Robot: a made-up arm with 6 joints. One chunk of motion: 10 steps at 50 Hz.
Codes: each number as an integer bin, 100 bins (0 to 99) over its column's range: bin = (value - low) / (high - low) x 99, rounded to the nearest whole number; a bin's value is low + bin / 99 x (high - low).
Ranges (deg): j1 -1.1..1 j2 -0.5..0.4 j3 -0.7..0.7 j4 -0.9..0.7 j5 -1..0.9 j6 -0.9..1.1
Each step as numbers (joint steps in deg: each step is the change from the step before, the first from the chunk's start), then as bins.
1 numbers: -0.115 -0.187 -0.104 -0.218 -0.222 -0.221
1 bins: 46 34 42 42 41 34
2 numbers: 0.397 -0.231 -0.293 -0.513 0.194 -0.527
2 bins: 71 30 29 24 62 18
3 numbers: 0.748 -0.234 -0.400 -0.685 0.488 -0.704
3 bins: 87 29 21 13 78 10
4 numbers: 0.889 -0.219 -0.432 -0.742 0.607 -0.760
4 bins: 94 31 19 10 84 7
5 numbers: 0.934 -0.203 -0.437 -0.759 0.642 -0.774
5 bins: 96 33 19 9 86 6
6 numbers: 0.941 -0.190 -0.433 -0.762 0.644 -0.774
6 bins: 96 34 19 9 86 6
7 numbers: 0.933 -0.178 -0.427 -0.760 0.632 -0.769
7 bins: 96 35 19 9 85 6
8 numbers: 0.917 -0.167 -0.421 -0.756 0.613 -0.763
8 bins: 95 37 20 9 84 7
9 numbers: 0.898 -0.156 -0.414 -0.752 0.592 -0.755
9 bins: 94 38 20 9 83 7
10 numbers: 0.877 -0.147 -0.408 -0.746 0.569 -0.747
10 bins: 93 39 21 10 82 8
